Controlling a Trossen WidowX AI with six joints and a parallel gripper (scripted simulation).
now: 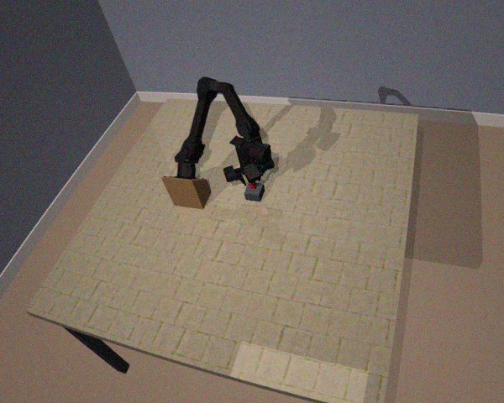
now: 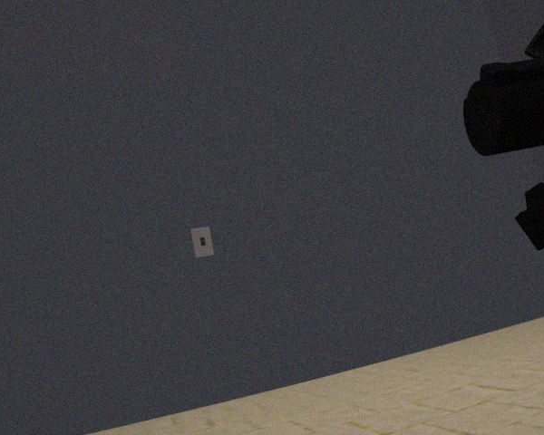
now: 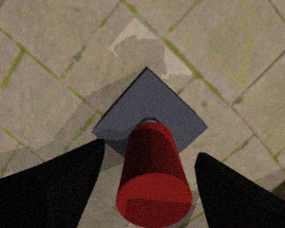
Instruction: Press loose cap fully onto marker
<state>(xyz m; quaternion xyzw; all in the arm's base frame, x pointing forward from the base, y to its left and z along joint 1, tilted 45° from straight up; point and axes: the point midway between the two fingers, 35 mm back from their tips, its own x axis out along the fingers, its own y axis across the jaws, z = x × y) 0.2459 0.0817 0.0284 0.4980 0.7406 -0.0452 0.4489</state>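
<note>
The red cap is 10 mm above my gripper tip.
</note>
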